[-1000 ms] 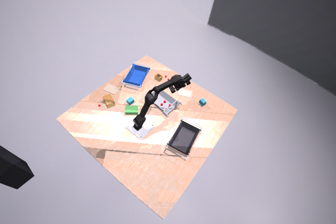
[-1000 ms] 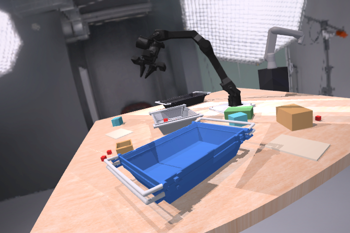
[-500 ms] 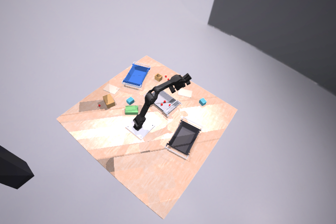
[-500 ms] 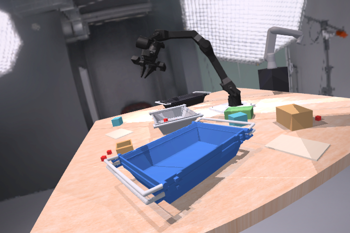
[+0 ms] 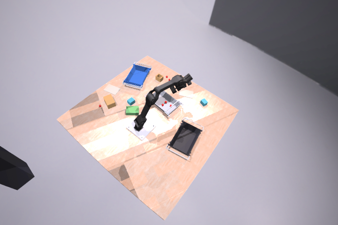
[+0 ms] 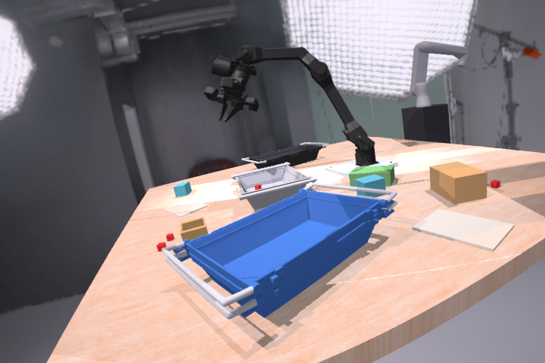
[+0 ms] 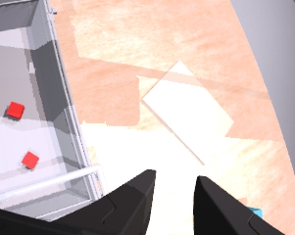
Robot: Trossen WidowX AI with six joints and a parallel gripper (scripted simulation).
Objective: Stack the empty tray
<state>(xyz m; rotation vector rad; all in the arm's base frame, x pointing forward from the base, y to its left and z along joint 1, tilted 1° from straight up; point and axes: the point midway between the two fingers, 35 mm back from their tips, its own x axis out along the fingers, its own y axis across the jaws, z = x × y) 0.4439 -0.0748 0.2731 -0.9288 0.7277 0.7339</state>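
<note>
The black tray lies 260 mm behind my gripper tip, 310 mm to the right of it and 210 mm below it. Round my gripper tip: small box: 130 mm ahead, 370 mm to the left, 240 mm below; then red block: 70 mm behind, 30 mm to the left, 240 mm below; then green block: 380 mm behind, 240 mm to the left, 240 mm below.
</note>
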